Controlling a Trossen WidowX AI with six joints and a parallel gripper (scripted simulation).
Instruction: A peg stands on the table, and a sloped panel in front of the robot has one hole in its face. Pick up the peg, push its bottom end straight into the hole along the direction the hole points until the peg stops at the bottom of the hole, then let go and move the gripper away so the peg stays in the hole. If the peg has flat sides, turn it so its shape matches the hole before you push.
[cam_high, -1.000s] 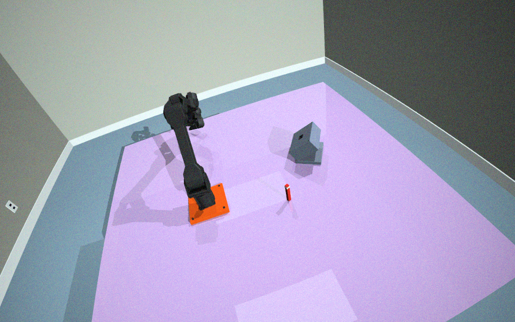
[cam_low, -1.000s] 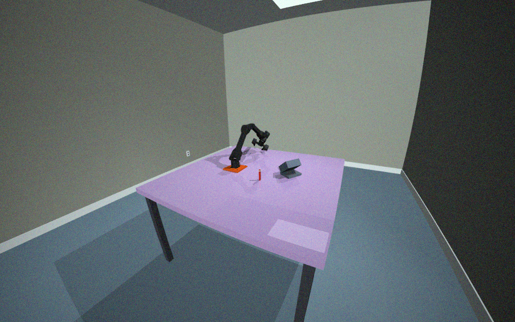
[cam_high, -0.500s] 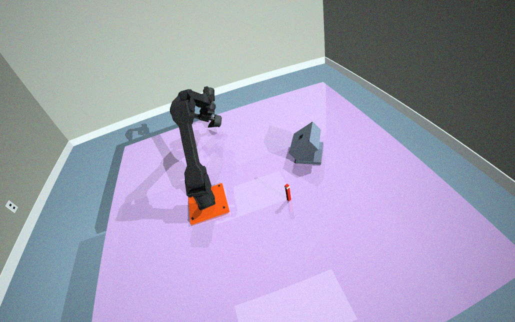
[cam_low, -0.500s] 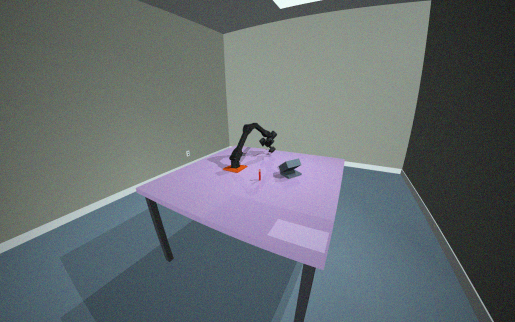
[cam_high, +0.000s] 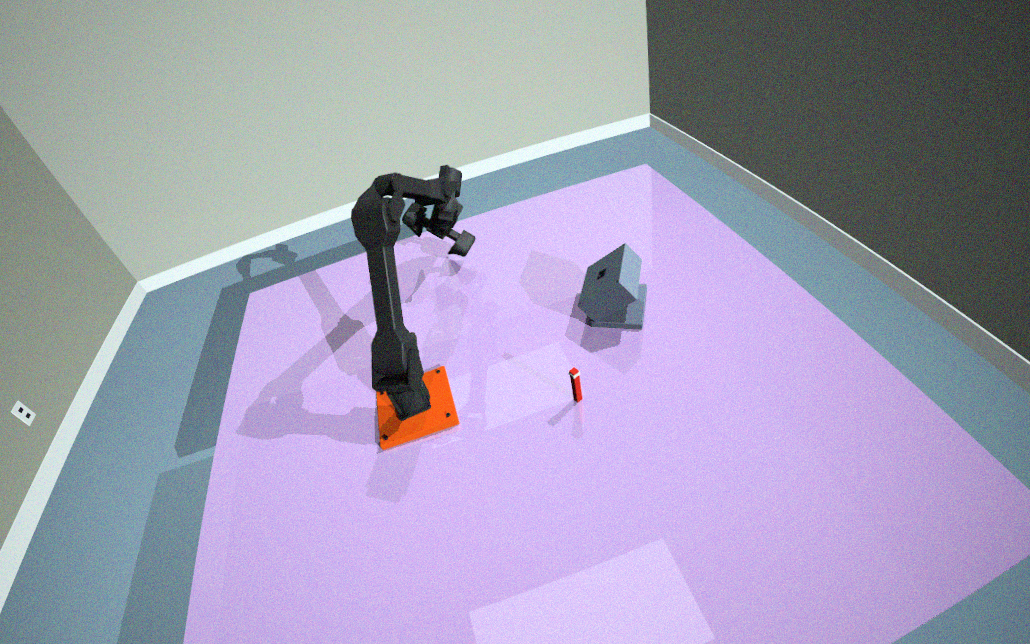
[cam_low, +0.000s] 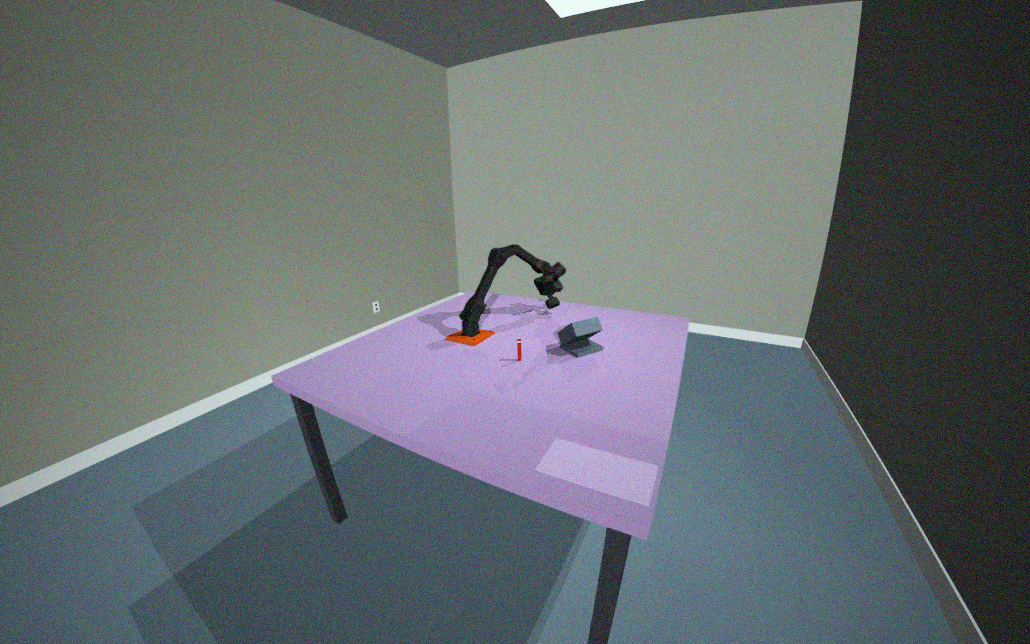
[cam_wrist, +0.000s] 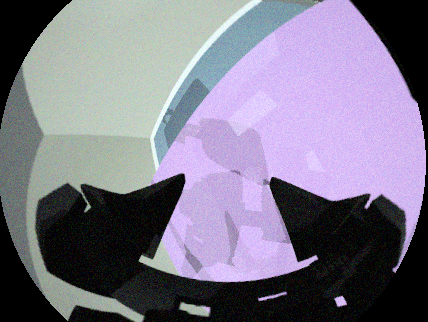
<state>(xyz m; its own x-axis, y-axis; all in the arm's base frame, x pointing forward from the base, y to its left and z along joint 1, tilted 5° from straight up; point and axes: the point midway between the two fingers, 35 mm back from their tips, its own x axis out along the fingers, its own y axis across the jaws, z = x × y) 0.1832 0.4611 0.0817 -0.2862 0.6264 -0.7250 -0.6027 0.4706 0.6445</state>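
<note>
Right now the red peg is 62 cm to the right of my gripper tip, 12 cm ahead of it and 2 cm above it. The rest, counted from my gripper tip: grey sloped panel (44 cm to the right, 29 cm ahead, 3 cm above).
</note>
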